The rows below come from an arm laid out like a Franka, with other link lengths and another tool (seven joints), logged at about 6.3 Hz.
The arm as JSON. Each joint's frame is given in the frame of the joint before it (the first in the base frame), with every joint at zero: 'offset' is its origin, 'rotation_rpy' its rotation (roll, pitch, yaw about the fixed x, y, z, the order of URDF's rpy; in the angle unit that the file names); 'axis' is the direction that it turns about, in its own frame. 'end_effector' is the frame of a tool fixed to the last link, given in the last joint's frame.
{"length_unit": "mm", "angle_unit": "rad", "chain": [
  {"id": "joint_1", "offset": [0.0, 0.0, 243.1], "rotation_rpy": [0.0, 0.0, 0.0], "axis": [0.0, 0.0, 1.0]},
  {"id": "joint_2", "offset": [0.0, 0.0, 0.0], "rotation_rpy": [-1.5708, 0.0, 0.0], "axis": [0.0, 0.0, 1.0]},
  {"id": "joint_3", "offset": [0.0, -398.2, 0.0], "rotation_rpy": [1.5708, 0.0, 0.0], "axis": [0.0, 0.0, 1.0]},
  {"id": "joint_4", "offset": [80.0, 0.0, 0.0], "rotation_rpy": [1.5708, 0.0, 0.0], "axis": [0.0, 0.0, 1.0]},
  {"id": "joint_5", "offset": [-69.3, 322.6, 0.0], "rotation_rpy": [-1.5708, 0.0, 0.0], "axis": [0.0, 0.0, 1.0]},
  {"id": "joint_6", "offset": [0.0, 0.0, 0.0], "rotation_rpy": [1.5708, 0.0, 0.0], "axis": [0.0, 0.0, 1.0]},
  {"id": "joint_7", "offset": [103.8, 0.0, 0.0], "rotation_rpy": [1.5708, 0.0, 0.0], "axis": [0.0, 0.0, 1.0]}
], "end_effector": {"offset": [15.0, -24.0, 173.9], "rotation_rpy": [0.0, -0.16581, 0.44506]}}
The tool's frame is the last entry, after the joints.
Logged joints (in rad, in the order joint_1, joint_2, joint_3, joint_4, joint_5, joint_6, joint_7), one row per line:
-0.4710, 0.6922, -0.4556, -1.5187, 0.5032, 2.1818, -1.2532
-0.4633, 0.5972, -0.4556, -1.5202, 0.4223, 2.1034, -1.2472
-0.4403, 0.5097, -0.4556, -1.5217, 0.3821, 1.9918, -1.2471
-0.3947, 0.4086, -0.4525, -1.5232, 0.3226, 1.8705, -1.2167
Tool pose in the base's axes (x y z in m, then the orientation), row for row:
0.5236, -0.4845, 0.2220, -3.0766, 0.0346, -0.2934
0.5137, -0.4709, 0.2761, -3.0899, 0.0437, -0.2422
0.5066, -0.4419, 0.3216, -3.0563, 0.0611, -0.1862
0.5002, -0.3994, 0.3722, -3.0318, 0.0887, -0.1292
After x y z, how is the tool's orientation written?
As angles about the fixed x, y, z axes (roll, pitch, yaw), in radians.
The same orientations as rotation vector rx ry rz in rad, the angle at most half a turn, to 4 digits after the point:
-3.0388, 0.4508, 0.0380
-3.0617, 0.3743, 0.0573
-3.0364, 0.2875, 0.0807
-3.0171, 0.2026, 0.1232

